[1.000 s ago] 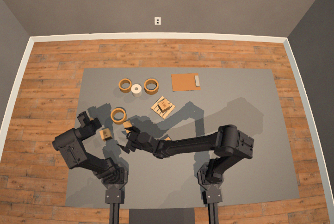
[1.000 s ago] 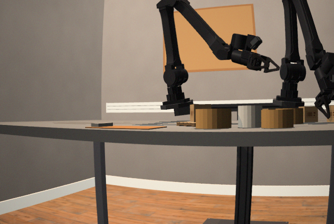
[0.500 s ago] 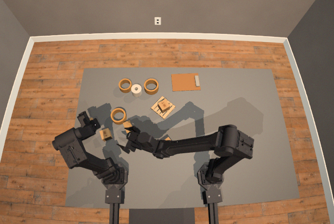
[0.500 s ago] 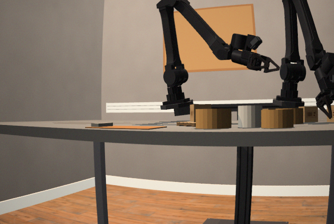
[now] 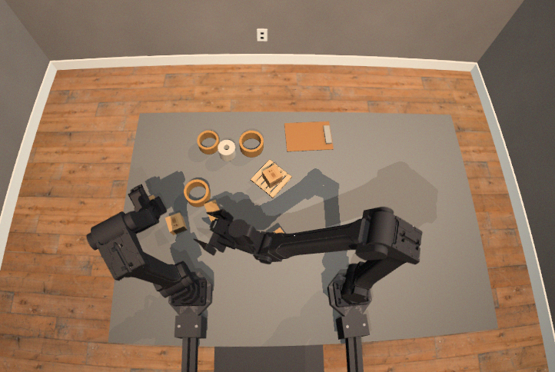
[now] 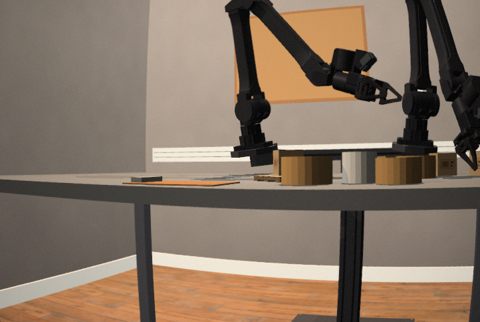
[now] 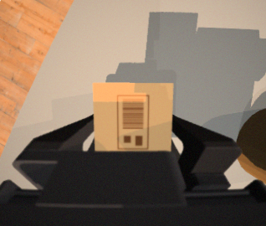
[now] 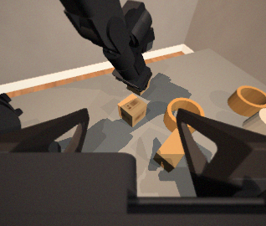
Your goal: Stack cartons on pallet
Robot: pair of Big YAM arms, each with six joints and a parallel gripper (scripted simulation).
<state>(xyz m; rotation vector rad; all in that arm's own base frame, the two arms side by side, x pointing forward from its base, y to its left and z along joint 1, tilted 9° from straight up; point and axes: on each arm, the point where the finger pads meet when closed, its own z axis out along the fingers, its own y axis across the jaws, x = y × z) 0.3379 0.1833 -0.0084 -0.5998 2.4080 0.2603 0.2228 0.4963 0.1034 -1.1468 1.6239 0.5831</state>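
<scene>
The carton lies 470 mm to the right of my left hand, 130 mm ahead of it and 20 mm above it. The rest, counted from my left hand: wooden pallet (470 mm to the right, 140 mm ahead, 20 mm below).
</scene>
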